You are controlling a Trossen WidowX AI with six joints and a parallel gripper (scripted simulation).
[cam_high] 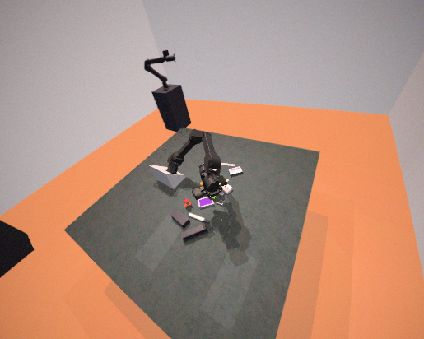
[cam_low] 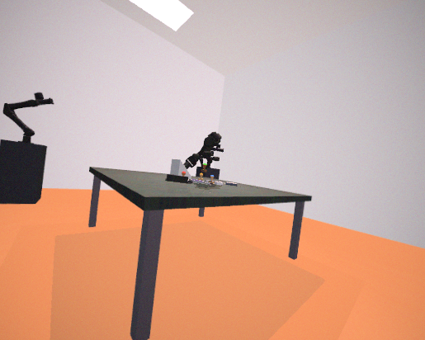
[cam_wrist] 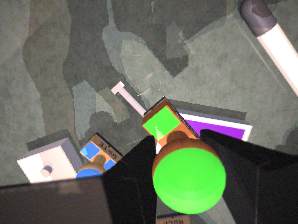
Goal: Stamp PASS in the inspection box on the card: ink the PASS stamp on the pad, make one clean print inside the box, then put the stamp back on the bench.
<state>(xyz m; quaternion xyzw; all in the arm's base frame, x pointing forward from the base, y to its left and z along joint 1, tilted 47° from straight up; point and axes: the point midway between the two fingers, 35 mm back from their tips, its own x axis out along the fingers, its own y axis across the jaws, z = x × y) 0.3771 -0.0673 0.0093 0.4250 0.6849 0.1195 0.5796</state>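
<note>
Right now the white marker is 10 mm behind my gripper tip, 110 mm to the right of it and 90 mm below it. The rest, counted from my gripper tip: green-knobbed stamp: right at my gripper tip; then blue-knobbed stamp: 10 mm behind, 90 mm to the left, 80 mm below; then purple ink pad: 60 mm behind, 10 mm to the right, 90 mm below.
</note>
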